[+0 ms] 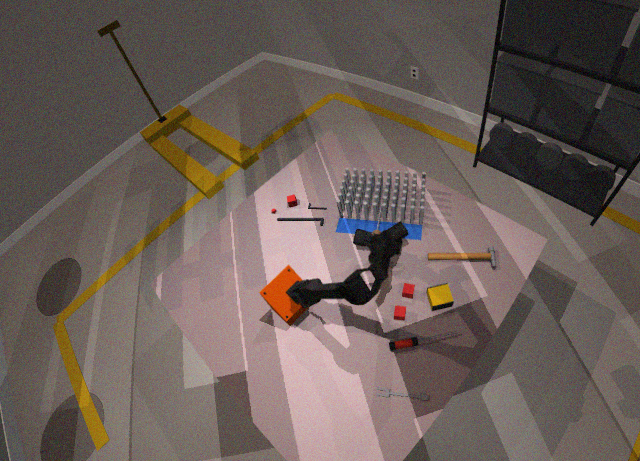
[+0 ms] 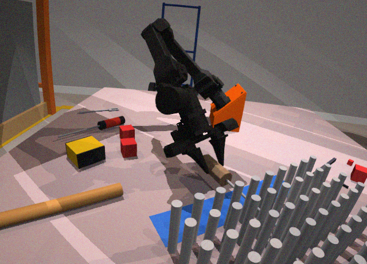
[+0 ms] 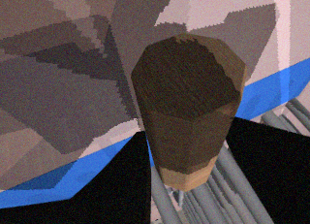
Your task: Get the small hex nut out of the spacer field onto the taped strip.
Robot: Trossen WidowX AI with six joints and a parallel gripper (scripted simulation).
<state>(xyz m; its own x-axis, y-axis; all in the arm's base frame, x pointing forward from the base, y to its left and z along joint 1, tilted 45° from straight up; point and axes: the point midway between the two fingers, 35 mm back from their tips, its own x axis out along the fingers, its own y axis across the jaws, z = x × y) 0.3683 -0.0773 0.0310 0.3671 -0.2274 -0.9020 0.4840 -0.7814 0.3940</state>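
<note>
The blue taped strip is 80 mm ahead of my gripper tip, 40 mm to the left of it and 40 mm below it. From my gripper tip the other things lie so: tiny red piece (510 mm to the left, 140 mm behind, 30 mm below); then yellow-black box (350 mm to the right, 50 mm behind, 20 mm below); then wooden-handled pick (90 mm ahead, 50 mm to the left, 10 mm below).
</note>
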